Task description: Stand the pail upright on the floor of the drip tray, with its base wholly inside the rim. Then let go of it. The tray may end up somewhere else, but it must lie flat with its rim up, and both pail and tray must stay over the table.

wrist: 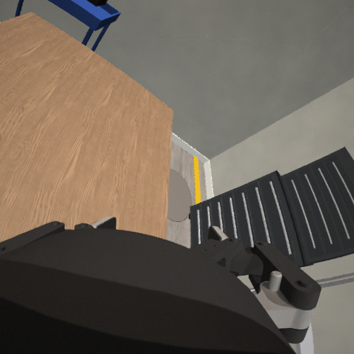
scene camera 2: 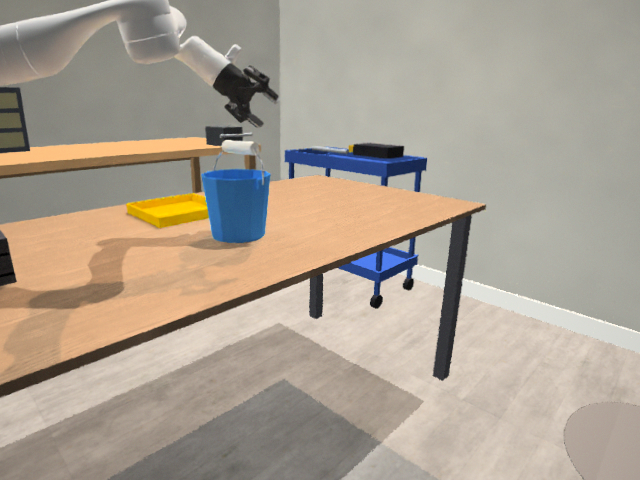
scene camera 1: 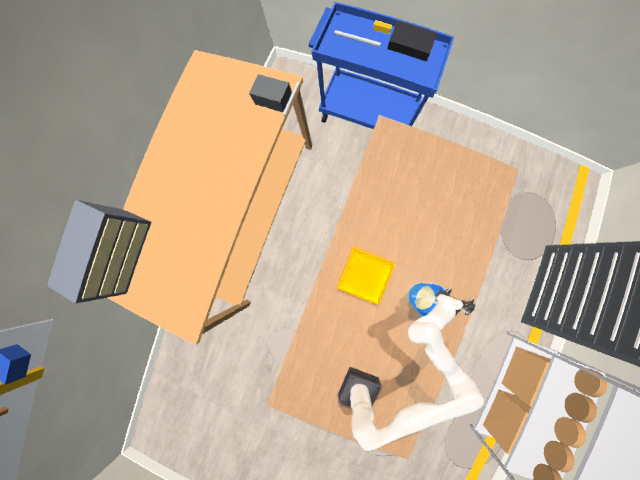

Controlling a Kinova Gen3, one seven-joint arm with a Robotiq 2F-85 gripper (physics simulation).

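Places are measured from the arm's base along level axes (x ahead, y left, z up), in millimetres.
Where they show: gripper, fingertip midpoint: (scene camera 2: 269,114) (scene camera 1: 461,294); arm's base, origin of the base link: (scene camera 1: 359,392).
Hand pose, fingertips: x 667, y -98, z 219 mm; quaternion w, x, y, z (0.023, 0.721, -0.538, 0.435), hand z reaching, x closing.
Each offset is from my fingertips to the top centre of the thing. Level surfaces: height alone.
The blue pail (scene camera 1: 415,297) (scene camera 2: 236,209) stands upright on the table @(309 mm down) (scene camera 1: 423,196) (scene camera 2: 351,206) (wrist: 90,125), beside the yellow drip tray @(125 mm back, 349 mm left, 279 mm down) (scene camera 1: 366,276) (scene camera 2: 173,210) and apart from it. Its wire handle stands up, with a white grip @(66 mm back, 37 mm left, 66 mm down) (scene camera 2: 239,147) above the opening. The tray lies flat with its rim up; in scene camera 2 the pail hides its right end. My gripper (scene camera 1: 459,299) (scene camera 2: 267,111) (wrist: 161,232) is open and empty, tilted downward, above the handle's level and off to one side of it. In scene camera 1 my wrist covers part of the pail. Pail and tray do not show in the wrist view.
The arm's dark base (scene camera 1: 360,379) stands near one end of the table. A blue cart (scene camera 1: 379,64) (scene camera 2: 356,162) stands past the other end. A second table (scene camera 1: 201,170) (scene camera 2: 103,152) runs alongside. A dark slatted unit (scene camera 1: 584,304) (wrist: 245,220) stands off the near side.
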